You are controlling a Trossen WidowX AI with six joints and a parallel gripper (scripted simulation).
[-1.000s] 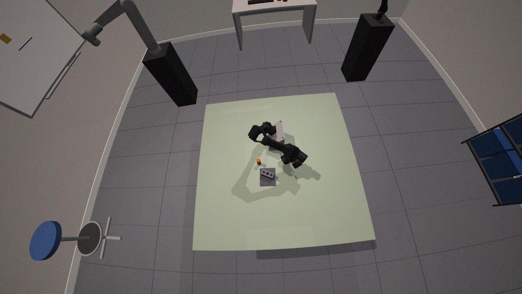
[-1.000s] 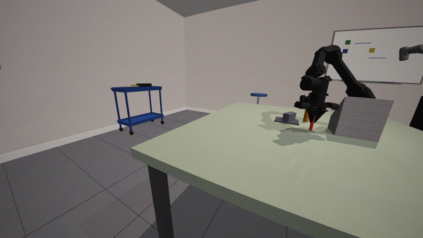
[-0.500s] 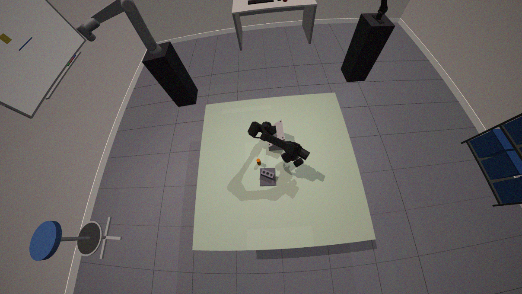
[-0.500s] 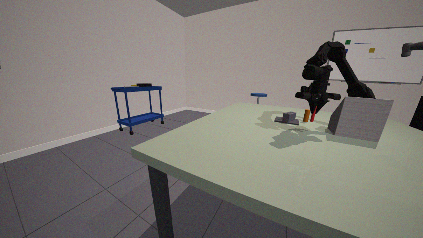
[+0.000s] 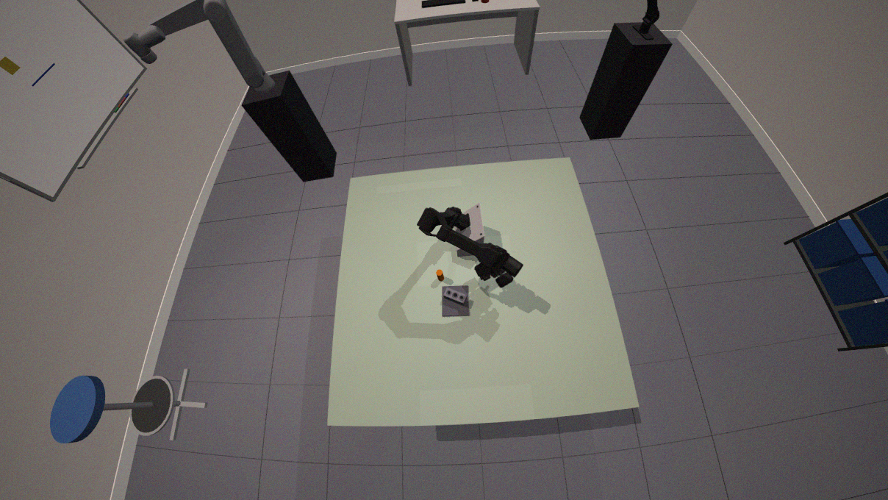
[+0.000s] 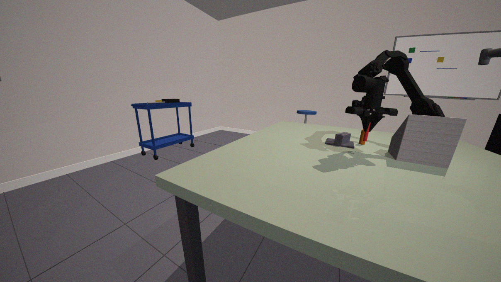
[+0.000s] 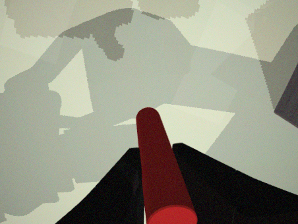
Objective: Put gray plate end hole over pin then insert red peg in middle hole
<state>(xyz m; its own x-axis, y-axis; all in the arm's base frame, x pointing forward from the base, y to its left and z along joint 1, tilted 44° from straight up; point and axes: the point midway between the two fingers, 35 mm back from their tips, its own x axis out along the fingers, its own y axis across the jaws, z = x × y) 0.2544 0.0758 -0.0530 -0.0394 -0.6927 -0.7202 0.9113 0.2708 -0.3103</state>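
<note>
Right now the gray plate is 17 cm to the right of my gripper tip, 7 cm below it and 7 cm ahead of it. The rest, counted from my gripper tip: gray base 16 cm to the right, 10 cm below, 8 cm ahead; then orange peg 23 cm to the right, 7 cm below, 4 cm behind; then red peg right at my gripper tip.
</note>
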